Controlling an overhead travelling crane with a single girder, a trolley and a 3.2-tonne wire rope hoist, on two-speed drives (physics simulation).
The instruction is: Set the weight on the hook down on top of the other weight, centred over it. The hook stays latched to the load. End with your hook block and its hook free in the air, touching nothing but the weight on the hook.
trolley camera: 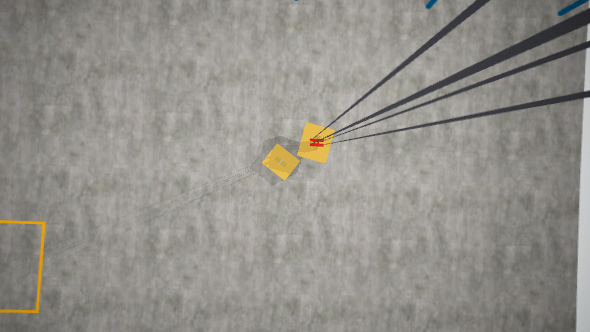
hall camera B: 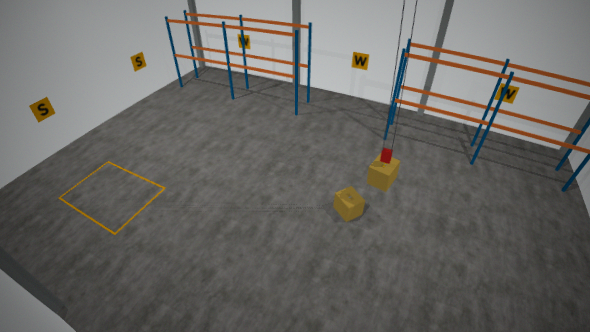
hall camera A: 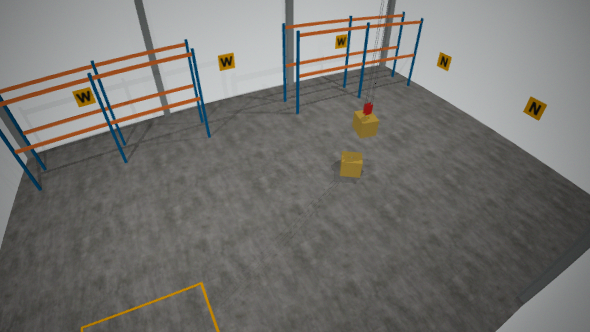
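The weight on the hook [hall camera A: 365, 126] [hall camera B: 383, 175] [trolley camera: 322, 154] is a yellow block hanging upright in the air from the red hook block [hall camera A: 368, 108] [hall camera B: 386, 155] [trolley camera: 317, 142]. The hook itself is too small to make out. The other weight [hall camera A: 351, 167] [hall camera B: 349, 205] [trolley camera: 281, 170] is a yellow block standing on the floor, with shadow around it. In the trolley camera view the hanging weight shows up and right of the other weight, nearly corner to corner, and turned at a different angle. The two weights do not touch.
Two blue and orange racks stand along the W wall, the left rack [hall camera A: 201, 93] [hall camera B: 296, 55] and the right rack [hall camera A: 298, 90] [hall camera B: 482, 139]. A yellow marked rectangle [hall camera A: 142, 305] [hall camera B: 136, 175] [trolley camera: 41, 267] lies on the floor, away from both weights.
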